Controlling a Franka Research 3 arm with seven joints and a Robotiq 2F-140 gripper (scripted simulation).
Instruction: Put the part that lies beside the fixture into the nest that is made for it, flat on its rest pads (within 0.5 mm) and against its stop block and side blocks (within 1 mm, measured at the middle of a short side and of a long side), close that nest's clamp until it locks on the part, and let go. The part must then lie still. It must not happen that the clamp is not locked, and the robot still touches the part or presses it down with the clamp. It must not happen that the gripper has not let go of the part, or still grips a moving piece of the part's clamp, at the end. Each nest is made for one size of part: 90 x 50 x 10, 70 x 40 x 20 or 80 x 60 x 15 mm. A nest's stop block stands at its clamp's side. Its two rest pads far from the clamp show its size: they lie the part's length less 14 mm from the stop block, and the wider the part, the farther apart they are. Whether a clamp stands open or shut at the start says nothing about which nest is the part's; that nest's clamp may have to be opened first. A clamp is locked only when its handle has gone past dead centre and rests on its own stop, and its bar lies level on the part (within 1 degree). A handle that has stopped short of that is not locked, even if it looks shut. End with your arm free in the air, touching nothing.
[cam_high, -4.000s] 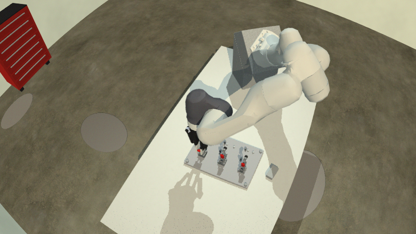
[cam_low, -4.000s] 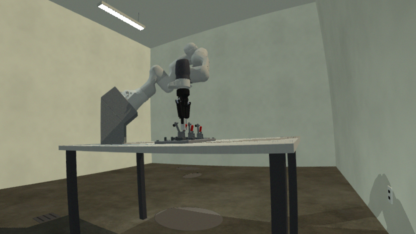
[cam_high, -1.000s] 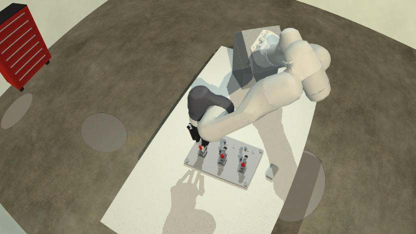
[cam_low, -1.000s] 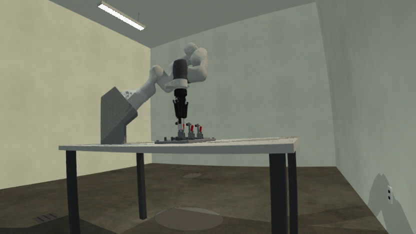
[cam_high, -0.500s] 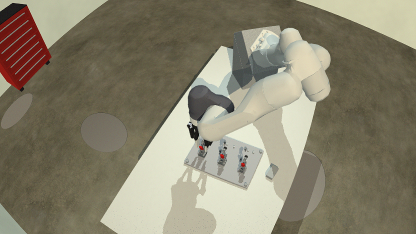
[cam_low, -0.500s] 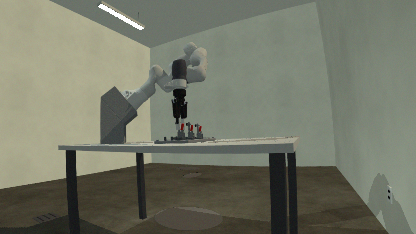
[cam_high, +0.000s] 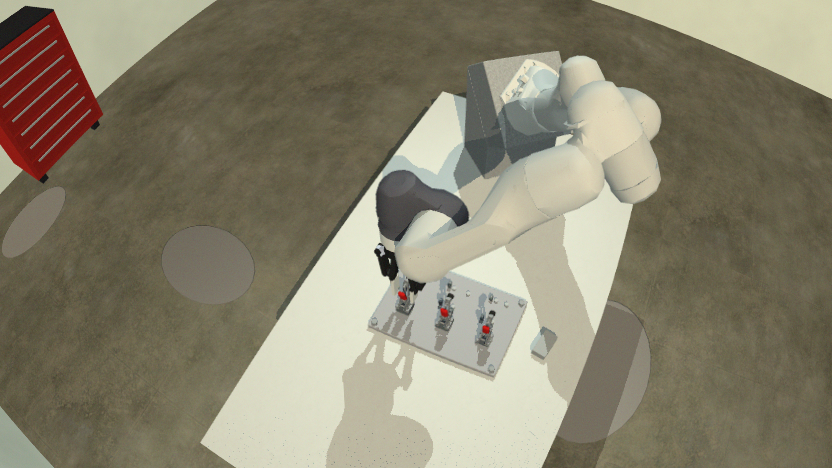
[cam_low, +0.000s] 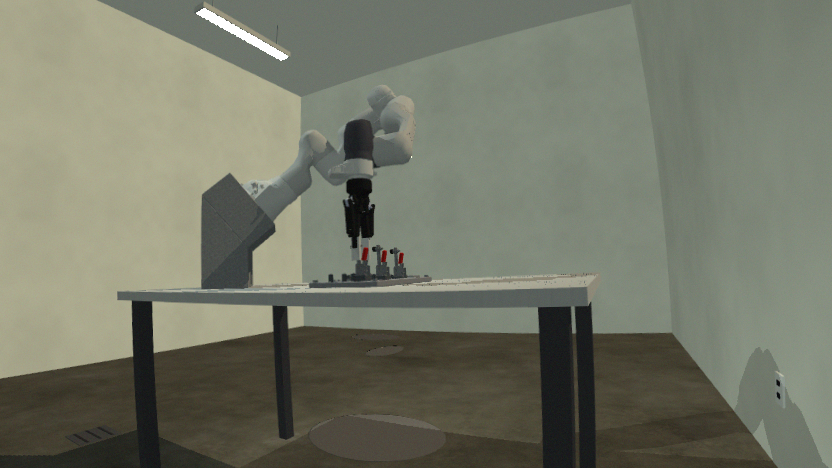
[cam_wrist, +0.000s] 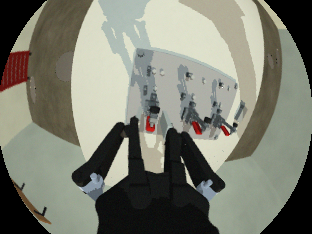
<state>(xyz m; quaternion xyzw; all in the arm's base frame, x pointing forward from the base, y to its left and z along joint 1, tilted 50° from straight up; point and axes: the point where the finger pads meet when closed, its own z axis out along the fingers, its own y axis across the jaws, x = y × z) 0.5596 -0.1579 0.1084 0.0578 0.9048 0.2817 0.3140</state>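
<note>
Now: hand 370 mm to the right of the pale grey part, 100 mm above it and 80 mm past it. Round my hand: plate (110 mm to the left, 100 mm below, 40 mm behind).
</note>
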